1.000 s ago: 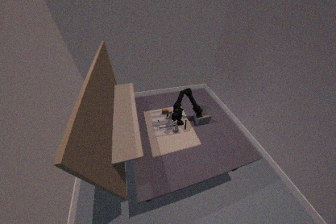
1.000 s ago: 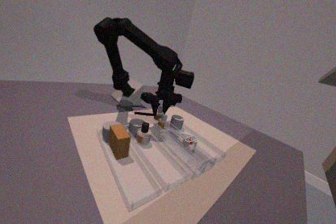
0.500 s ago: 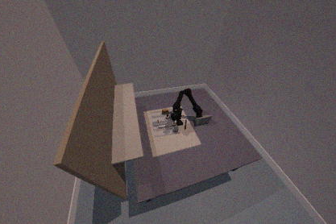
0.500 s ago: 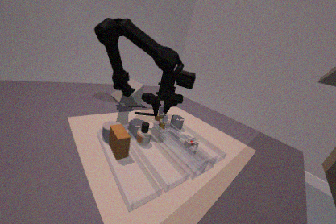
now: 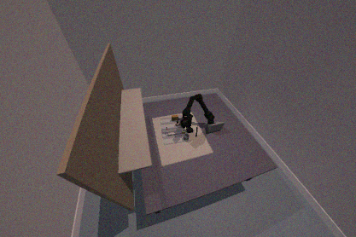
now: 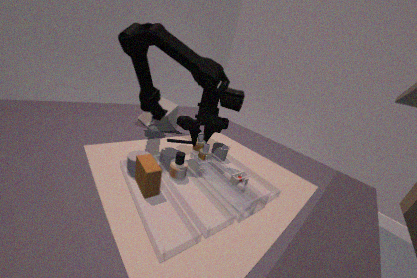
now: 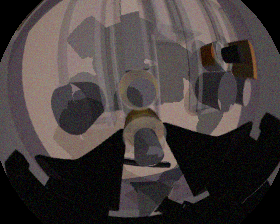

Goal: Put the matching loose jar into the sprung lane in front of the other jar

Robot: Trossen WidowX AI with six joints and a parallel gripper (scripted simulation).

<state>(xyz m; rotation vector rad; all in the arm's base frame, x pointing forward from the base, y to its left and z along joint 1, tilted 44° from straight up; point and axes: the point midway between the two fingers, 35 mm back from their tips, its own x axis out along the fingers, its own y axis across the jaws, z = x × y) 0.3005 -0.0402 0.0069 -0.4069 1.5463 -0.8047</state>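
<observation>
My gripper tip is now 16 cm short of the clear lane, 6 cm to the left of it and 3 cm above it. Also, from my gripper tip: orange-brown box 24 cm to the right, 5 cm ahead, 1 cm below; tan wall panel 63 cm ahead, 35 cm above, 9 cm to the right.
</observation>
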